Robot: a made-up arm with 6 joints. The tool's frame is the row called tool. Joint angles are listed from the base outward. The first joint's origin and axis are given. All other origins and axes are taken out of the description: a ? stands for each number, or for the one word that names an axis. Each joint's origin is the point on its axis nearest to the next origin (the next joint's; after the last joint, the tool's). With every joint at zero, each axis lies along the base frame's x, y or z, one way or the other. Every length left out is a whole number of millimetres.
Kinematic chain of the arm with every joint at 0, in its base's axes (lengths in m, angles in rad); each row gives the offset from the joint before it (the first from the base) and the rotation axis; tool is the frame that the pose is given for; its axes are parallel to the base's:
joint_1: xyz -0.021 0 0.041 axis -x
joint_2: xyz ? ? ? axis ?
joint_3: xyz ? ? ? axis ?
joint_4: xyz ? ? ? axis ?
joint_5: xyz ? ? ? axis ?
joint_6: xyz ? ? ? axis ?
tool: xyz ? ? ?
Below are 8 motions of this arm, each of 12 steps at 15 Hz.
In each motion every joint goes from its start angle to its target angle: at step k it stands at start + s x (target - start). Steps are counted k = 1, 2, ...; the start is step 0. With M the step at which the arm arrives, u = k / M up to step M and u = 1 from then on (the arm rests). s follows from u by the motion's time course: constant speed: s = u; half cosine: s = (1 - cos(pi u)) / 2; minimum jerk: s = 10 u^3 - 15 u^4 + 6 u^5.
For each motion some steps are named. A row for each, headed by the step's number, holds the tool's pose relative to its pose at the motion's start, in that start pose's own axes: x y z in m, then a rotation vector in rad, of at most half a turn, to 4 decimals.
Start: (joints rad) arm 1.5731 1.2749 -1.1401 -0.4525 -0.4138 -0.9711
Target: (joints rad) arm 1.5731 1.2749 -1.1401 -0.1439 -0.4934 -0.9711
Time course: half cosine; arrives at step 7
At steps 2, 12:
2: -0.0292 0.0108 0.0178 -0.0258 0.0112 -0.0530
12: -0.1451 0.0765 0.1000 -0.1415 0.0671 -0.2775

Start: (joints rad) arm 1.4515 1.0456 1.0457 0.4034 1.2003 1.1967
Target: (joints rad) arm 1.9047 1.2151 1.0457 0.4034 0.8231 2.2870
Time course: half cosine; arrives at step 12
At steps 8, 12:
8: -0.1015 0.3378 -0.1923 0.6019 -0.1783 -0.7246
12: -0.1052 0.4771 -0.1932 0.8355 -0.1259 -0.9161

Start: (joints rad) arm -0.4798 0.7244 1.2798 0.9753 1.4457 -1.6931
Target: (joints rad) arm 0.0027 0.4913 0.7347 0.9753 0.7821 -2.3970
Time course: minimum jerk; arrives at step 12
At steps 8, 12:
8: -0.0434 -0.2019 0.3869 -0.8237 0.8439 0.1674
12: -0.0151 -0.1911 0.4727 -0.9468 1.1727 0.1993

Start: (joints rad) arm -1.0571 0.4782 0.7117 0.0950 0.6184 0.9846
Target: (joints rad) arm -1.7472 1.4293 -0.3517 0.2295 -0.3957 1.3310
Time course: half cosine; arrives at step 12
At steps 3, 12:
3: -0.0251 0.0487 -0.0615 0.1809 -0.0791 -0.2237
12: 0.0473 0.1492 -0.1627 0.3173 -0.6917 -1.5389

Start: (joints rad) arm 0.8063 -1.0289 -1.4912 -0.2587 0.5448 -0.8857
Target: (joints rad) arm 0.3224 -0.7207 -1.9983 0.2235 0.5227 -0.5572
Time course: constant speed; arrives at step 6
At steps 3, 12:
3: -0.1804 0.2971 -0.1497 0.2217 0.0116 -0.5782
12: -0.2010 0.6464 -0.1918 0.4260 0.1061 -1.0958

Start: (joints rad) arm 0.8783 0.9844 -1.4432 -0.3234 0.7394 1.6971
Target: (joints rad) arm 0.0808 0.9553 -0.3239 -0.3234 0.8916 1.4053
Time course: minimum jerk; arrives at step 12
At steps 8, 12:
8: -0.0569 0.4430 -0.1334 0.0159 0.5377 1.4484
12: -0.1704 0.5288 -0.1681 -0.0308 0.6954 1.8298

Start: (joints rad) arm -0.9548 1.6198 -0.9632 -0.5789 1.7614 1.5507
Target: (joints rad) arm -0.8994 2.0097 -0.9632 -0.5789 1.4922 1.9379
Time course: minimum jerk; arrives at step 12
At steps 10, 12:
10: -0.1162 0.1394 -0.0399 -0.0102 0.2484 -0.1934
12: -0.1214 0.1446 -0.0404 -0.0125 0.2583 -0.2013

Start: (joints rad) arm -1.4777 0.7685 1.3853 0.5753 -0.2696 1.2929
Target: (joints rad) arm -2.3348 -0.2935 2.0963 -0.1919 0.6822 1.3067
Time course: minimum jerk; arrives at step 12
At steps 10, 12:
10: 0.3413 0.0444 0.3490 -1.5915 1.8306 0.4241
12: 0.3550 0.0417 0.3332 -1.6064 1.9153 0.4564

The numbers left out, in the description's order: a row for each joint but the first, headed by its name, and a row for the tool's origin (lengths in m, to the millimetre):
joint_2: xyz 0 -0.118 0.181, axis -z
joint_3: xyz 0.262 -0.018 0, axis +x
joint_4: xyz 0 0.112 0.12, axis -z
joint_5: xyz -0.084 -0.321 0, axis +y
joint_6: xyz 0.022 0 -0.4, axis -z
tool: xyz -0.074 -0.35 0

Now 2 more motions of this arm.
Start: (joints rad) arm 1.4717 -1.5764 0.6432 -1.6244 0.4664 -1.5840
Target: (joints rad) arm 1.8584 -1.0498 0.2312 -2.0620 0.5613 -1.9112
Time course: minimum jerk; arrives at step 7
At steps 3, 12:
3: 0.0204 0.1371 -0.0994 0.1892 -0.0840 0.0674
12: 0.1830 0.3864 -0.2422 0.4692 -0.4110 0.2562

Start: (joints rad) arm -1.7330 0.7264 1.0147 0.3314 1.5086 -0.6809
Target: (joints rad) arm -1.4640 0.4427 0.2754 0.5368 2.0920 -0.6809
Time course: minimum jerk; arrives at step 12
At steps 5, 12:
5: -0.1312 0.1475 -0.0388 0.0558 0.1083 -0.3221
12: -0.1576 0.4481 -0.1580 0.1725 0.1049 -0.8918

